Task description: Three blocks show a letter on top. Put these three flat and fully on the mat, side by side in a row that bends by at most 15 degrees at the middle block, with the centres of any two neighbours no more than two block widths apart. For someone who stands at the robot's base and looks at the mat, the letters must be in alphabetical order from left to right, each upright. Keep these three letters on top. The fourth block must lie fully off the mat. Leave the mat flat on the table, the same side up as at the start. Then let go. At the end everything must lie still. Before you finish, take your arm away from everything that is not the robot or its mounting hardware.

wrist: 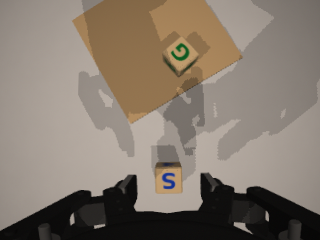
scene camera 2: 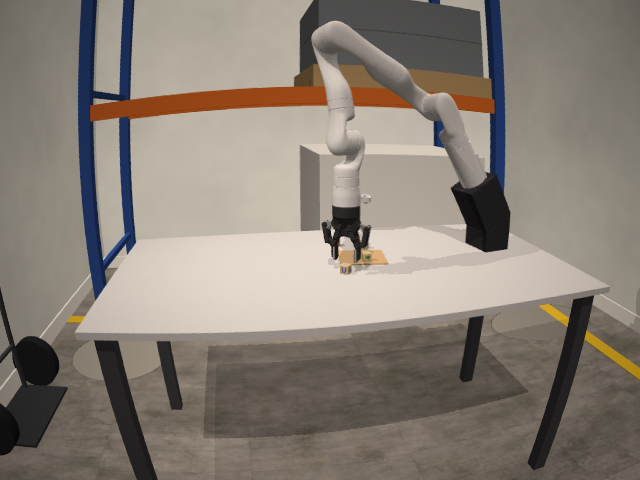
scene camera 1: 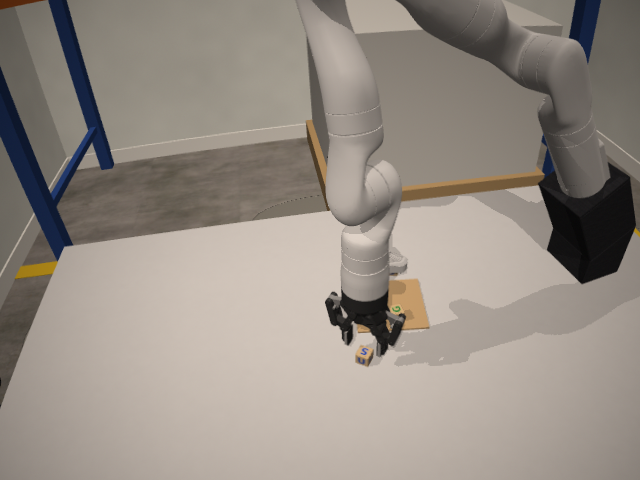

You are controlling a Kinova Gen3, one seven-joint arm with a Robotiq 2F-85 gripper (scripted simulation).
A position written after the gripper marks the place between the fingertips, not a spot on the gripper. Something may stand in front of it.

In view: the gripper (scene camera 1: 364, 347) and a tan mat (scene camera 1: 407, 292).
The tan mat also shows in the wrist view (wrist: 127, 49). The gripper also shows in the wrist view (wrist: 168, 184) and in scene camera 2 (scene camera 2: 345, 260).
